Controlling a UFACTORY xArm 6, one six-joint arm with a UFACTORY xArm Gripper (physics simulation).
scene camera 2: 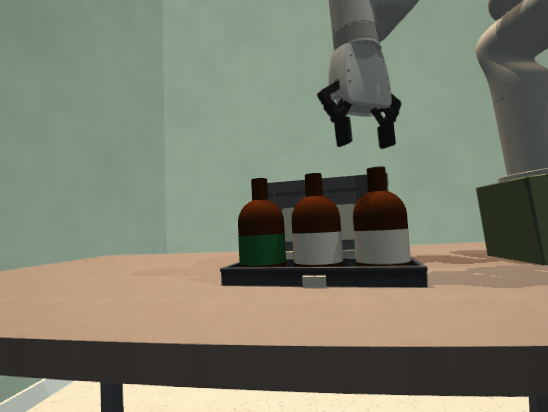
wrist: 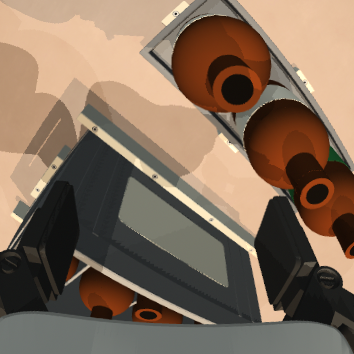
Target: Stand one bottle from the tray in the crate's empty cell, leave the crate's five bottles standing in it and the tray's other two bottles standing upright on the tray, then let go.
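Places are measured from the arm's base along level axes (x ahead, y left, z up), in metres.
Where they show: gripper, fingertip midpoint: (scene camera 2: 366, 145) (wrist: 169, 214); arm's base, origin of the base link: (scene camera 2: 539, 177).
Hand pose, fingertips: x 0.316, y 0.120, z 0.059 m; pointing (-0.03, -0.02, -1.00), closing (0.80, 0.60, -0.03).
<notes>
Things, the pixels of their top centre, and the offset from my fingertips. "pt": a spot on its surface instead. Level surfaces: height alone.
- dark tray, surface spot: (wrist: 317, 112) pt dx +0.123, dy +0.092, dz -0.182 m
- dark crate, middle of its top: (wrist: 117, 335) (scene camera 2: 320, 184) dx +0.092, dy -0.188, dz -0.033 m
- pale panel, middle of its top: (wrist: 179, 259) (scene camera 2: 317, 205) dx +0.093, dy -0.096, dz -0.088 m
- table, its level: dz -0.208 m
Three brown bottles stand upright on the dark tray (scene camera 2: 265, 277) (wrist: 317, 112): one with a green label (scene camera 2: 261, 220) (wrist: 327, 215) and two with white labels, the middle one (scene camera 2: 316, 215) (wrist: 285, 142) and the end one (scene camera 2: 381, 215) (wrist: 220, 50). The dark crate (scene camera 2: 345, 184) (wrist: 102, 175) stands behind the tray in the scene view. Some crate bottles (wrist: 107, 292) show in part at the bottom of the wrist view; the empty cell cannot be made out. My gripper (scene camera 2: 364, 146) (wrist: 169, 214) is open and empty, above bottle-top height; the crate's side wall shows between its fingers in the wrist view.
The crate's raised side wall, with a pale panel (wrist: 172, 230), faces the tray across a narrow strip of table (scene camera 2: 190, 310). The robot's base stands on a green block (scene camera 2: 510, 220) at the right. The table's front edge (scene camera 2: 250, 365) runs before the tray.
</notes>
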